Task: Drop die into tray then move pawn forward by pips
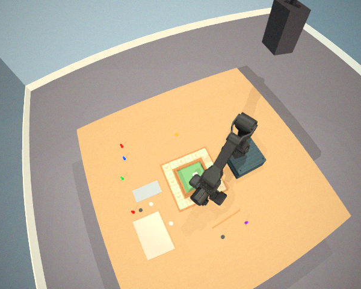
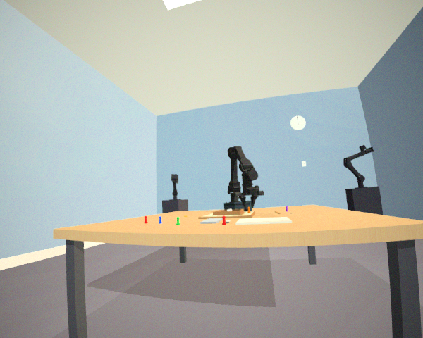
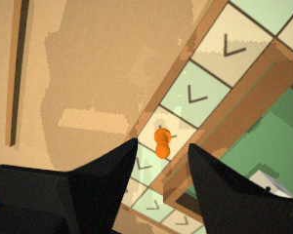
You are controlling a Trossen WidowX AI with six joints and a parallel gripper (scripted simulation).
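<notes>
The orange pawn lies 10 mm below my gripper tip. Round my gripper tip: purple pawn (150 mm behind, 210 mm to the left, 20 mm below); white die (20 mm ahead, 120 mm to the right, 10 mm below); green dice tray (30 mm ahead, 110 mm to the right, 30 mm below).
</notes>
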